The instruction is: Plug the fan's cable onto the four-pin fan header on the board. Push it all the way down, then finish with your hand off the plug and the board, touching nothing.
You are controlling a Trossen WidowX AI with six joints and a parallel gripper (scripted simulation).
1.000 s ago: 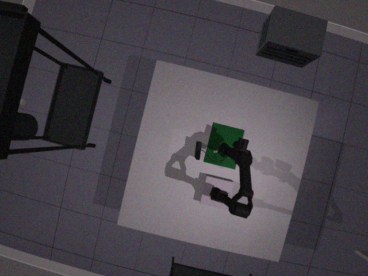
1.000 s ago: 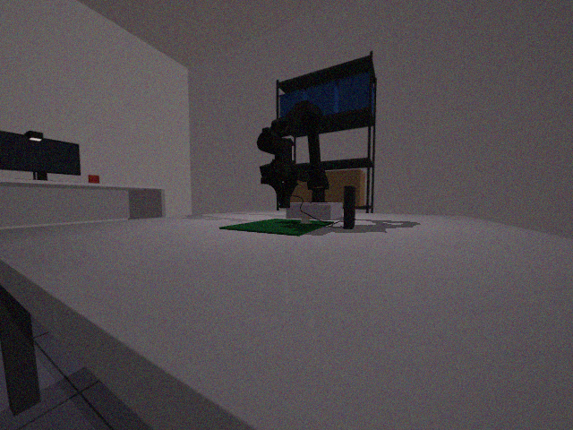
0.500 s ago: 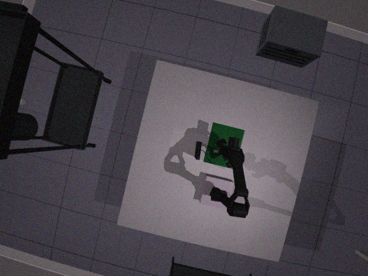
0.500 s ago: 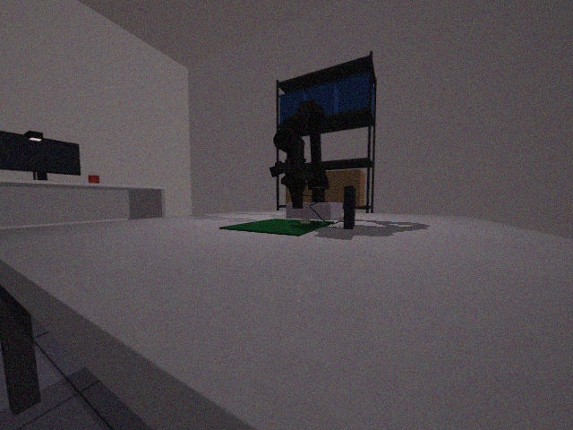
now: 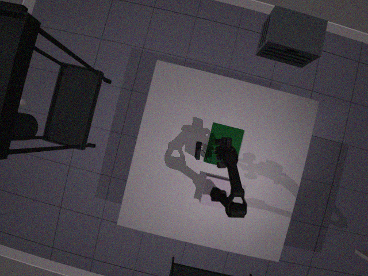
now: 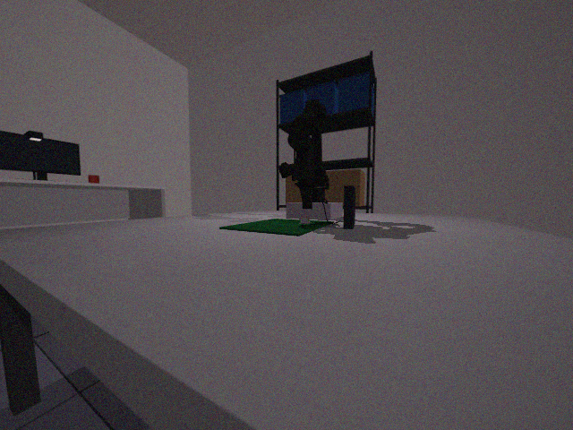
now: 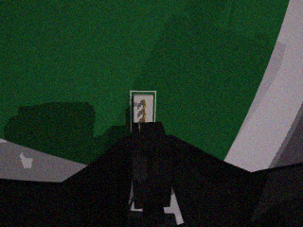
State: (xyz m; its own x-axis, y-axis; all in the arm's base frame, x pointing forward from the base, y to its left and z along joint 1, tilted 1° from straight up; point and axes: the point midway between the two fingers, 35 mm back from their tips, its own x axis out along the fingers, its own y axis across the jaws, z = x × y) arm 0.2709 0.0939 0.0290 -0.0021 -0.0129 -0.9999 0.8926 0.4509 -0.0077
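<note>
My gripper tip is now 60 mm above the cream fan header. The rest, counted from my gripper tip: dark plug 10 mm to the left, 10 mm above; black fan 130 mm to the left, 40 mm behind; green board 80 mm below, 60 mm ahead, 40 mm to the right.
</note>
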